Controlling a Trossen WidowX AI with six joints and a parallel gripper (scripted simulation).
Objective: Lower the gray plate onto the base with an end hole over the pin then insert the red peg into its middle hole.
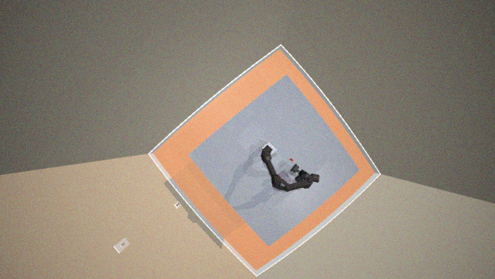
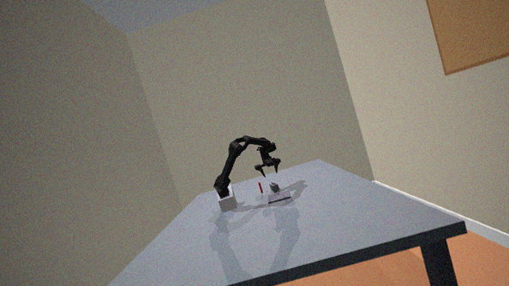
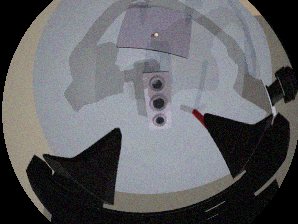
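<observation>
My gripper tip is 70 mm above the gray plate. Also, from my gripper tip: square base 10 mm behind, 140 mm to the right, 100 mm below; red peg 90 mm behind, 40 mm to the left, 70 mm below.
</observation>
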